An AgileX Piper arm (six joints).
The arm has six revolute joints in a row. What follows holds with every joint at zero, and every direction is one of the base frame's.
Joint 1 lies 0.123 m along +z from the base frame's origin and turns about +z.
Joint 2 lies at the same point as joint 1 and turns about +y.
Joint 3 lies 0.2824 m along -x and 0.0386 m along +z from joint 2 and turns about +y.
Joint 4 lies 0.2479 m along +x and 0.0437 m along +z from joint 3 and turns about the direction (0.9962, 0, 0.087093).
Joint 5 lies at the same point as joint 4 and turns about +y.
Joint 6 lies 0.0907 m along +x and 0.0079 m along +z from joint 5 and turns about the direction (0.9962, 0, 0.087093).
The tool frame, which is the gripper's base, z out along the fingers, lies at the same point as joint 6; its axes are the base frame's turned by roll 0, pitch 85 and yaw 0 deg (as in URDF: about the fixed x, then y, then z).
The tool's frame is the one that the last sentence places.
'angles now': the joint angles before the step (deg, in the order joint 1, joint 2, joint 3, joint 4, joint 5, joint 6). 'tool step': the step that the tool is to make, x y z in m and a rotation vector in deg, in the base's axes. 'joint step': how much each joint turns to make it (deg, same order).
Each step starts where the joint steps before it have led.
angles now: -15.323, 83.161, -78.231, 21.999, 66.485, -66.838
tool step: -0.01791, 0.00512, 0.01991, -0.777, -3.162, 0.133
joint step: 0.000, -4.147, -0.001, 0.000, 0.877, 0.233
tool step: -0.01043, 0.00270, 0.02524, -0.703, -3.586, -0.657
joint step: -0.001, -2.204, -3.187, -0.329, 1.368, 1.385
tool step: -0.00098, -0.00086, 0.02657, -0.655, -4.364, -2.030
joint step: 0.002, -0.032, -5.348, -0.821, 0.170, 2.483
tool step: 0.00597, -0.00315, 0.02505, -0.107, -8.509, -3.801
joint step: -0.001, 0.342, -4.138, -0.118, -5.663, 2.628
